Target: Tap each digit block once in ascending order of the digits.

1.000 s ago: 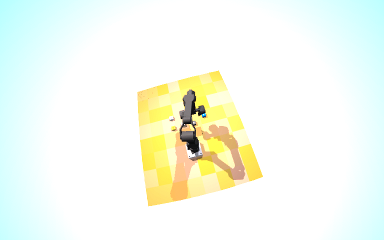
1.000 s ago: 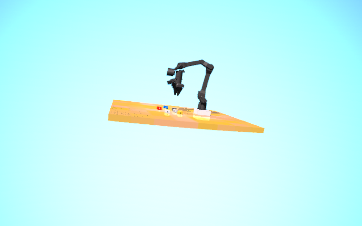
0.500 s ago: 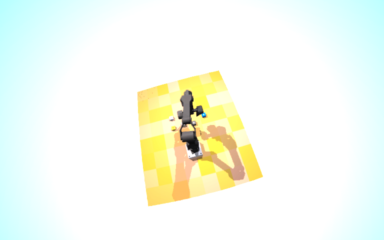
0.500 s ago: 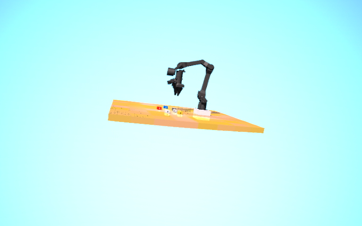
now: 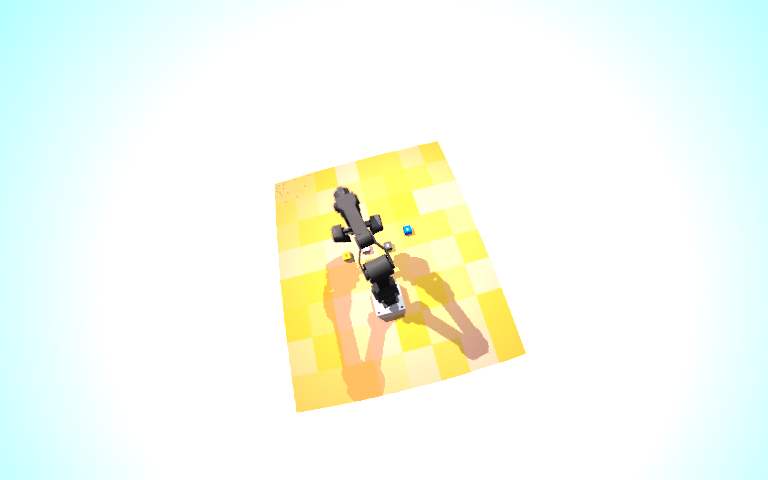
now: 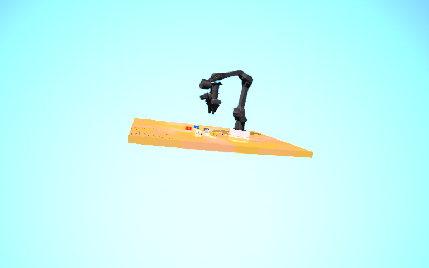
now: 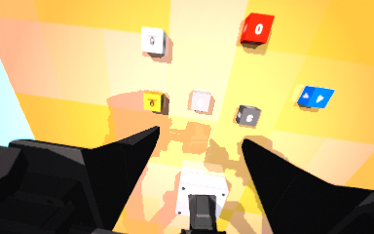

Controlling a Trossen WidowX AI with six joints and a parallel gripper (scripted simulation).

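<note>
Right now my gripper tip is 11 cm short of the red block, 9 cm to the left of it and 12 cm above it. From my gripper tip the other things lie so: yellow block: 1 cm ahead, 9 cm to the left, 12 cm below; then blue block: 1 cm ahead, 20 cm to the right, 12 cm below.
</note>
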